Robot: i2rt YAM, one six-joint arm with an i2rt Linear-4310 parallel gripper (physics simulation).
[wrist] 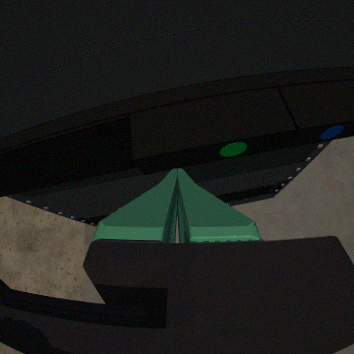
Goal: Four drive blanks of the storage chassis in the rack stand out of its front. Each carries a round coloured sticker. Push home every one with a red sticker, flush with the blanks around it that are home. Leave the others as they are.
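Observation:
In the wrist view, a drive blank with a green sticker (233, 149) stands out of the dark chassis front, right of centre. A drive blank with a blue sticker (331, 132) stands out beside it at the right edge. The top faces of both blanks show, with a thin seam between them. To their left the chassis front (65, 155) is set back and very dark. No red sticker shows in this view. My gripper (176, 176) is shut and empty, its green fingertips touching each other, in front of and below the left part of the green-stickered blank in the picture.
The dark chassis top (175, 55) fills the upper part of the view. Below the blanks is a dark panel (65, 202) with rows of small studs along its slanting sides. Brown and grey floor (40, 240) shows at the lower left and at the right.

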